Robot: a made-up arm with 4 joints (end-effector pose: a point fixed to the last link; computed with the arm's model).
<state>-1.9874 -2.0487 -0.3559 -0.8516</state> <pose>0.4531 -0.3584 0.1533 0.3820 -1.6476 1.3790</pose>
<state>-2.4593 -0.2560 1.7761 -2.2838</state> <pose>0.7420 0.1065 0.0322 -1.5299 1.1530 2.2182</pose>
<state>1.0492 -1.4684 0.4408 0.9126</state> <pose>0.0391 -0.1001 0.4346 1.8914 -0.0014 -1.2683</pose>
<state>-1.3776 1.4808 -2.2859 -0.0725</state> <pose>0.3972 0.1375 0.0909 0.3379 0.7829 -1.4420</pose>
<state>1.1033 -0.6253 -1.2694 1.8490</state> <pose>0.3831 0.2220 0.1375 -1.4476 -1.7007 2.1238</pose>
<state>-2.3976 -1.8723 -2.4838 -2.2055</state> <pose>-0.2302 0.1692 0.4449 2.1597 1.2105 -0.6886</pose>
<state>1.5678 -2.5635 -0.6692 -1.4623</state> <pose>-0.6895 -0.3101 0.0814 1.2615 1.0570 -0.3127</pose>
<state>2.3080 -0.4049 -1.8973 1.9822</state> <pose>-0.1304 0.4278 -0.1502 0.7656 -1.0650 1.8128</pose>
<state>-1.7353 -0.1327 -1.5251 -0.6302</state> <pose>-0.0031 -0.0689 0.1794 -0.6348 -0.2448 0.0622</pose>
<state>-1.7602 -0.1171 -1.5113 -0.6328</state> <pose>-0.0063 -0.0656 0.1774 -0.6364 -0.2774 0.0346</pose>
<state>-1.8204 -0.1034 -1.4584 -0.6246</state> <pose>-0.0139 -0.0614 0.1647 -0.6242 -0.3823 -0.0126</pose>
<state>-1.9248 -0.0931 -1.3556 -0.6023</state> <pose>-0.0210 -0.0558 0.1371 -0.5919 -0.5798 -0.0800</pose>
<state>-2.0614 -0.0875 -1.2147 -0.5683</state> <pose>-0.0162 -0.0489 0.0990 -0.5393 -0.8485 -0.1528</pose>
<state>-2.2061 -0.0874 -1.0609 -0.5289</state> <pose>0.0059 -0.0417 0.0634 -0.4747 -1.1411 -0.2124</pose>
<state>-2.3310 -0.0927 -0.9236 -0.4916</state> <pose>0.0376 -0.0355 0.0412 -0.4124 -1.4009 -0.2468</pose>
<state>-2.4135 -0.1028 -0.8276 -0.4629</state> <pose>0.0642 -0.0318 0.0324 -0.3663 -1.5802 -0.2541</pose>
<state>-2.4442 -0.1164 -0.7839 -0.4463</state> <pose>0.0771 -0.0317 0.0298 -0.3434 -1.6573 -0.2411</pose>
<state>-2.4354 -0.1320 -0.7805 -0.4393</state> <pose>0.0779 -0.0345 0.0285 -0.3385 -1.6558 -0.2168</pose>
